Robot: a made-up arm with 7 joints. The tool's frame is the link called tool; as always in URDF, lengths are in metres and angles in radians. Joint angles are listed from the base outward.
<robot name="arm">
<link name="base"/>
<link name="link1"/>
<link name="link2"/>
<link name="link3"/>
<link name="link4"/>
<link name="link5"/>
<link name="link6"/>
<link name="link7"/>
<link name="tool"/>
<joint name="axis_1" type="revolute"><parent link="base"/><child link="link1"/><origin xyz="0 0 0.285"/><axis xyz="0 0 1"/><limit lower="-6.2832" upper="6.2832"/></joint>
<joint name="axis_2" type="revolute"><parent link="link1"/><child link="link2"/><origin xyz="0 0 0" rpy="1.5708 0 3.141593"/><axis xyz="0 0 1"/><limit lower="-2.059" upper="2.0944"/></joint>
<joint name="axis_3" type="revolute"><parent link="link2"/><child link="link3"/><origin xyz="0 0.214 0" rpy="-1.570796 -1.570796 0"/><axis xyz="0 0 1"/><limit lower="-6.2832" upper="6.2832"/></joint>
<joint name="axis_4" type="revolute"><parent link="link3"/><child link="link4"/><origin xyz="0 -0.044 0" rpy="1.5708 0 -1.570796"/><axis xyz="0 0 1"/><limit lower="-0.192" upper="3.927"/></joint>
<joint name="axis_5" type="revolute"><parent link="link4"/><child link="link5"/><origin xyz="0.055 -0.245 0" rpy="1.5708 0 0"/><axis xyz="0 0 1"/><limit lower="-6.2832" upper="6.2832"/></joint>
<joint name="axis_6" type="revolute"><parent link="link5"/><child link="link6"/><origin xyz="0 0 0" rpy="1.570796 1.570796 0"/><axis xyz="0 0 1"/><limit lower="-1.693" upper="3.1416"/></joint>
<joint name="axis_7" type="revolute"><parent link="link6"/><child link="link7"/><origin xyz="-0.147 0.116 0" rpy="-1.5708 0 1.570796"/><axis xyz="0 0 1"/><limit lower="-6.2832" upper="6.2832"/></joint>
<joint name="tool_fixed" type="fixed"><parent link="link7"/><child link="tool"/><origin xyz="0 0 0"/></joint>
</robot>
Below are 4 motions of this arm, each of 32 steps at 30 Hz.
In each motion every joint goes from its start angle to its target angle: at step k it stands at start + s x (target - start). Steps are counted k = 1, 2, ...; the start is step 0. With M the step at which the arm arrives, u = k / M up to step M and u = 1 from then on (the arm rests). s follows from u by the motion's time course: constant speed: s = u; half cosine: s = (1 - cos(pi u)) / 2; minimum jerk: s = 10 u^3 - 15 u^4 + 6 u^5.
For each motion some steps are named. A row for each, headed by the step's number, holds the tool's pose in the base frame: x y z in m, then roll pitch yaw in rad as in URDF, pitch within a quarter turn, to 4 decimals.
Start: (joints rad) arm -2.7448 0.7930 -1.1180 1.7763 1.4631 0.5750 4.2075
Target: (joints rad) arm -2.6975 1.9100 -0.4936 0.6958 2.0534 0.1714 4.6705
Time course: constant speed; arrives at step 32
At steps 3, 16, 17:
3: -0.5089 0.2390 0.3194 2.3214 -0.3642 -2.1924
16: -0.3102 0.2649 0.0376 2.7248 -0.0058 -2.8429
17: -0.2864 0.2671 0.0265 2.7257 0.0399 -2.8886

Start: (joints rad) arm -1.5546 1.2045 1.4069 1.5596 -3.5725 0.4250 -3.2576
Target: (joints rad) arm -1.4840 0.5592 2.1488 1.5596 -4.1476 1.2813 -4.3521
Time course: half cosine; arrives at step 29
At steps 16, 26, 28, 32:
16: 0.4517 -0.0891 0.6013 0.2935 -0.3621 2.6027
26: 0.3233 0.1128 0.7237 0.1837 0.4330 2.4275
28: 0.3131 0.1250 0.7268 0.1614 0.4742 2.4169
32: 0.3118 0.1265 0.7271 0.1585 0.4793 2.4155

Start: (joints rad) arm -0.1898 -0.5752 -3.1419 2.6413 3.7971 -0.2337 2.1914
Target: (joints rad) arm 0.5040 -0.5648 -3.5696 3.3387 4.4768 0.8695 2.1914
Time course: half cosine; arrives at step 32
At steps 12, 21, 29, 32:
12: -0.4699 -0.0647 0.6934 0.1059 -0.7756 -0.2811
21: -0.3198 -0.1248 0.8311 -0.3818 -0.2222 0.1366
29: -0.2157 -0.1258 0.8666 -0.5908 0.0727 0.3238
32: -0.2068 -0.1247 0.8681 -0.6084 0.0974 0.3402

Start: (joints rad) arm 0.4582 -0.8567 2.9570 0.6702 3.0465 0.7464 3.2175
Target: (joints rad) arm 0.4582 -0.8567 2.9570 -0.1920 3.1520 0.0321 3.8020
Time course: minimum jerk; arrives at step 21
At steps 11, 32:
11: 0.0526 0.0541 0.0597 2.9164 0.2230 3.0715
32: 0.1684 0.0640 0.2421 2.2690 0.6063 2.4410

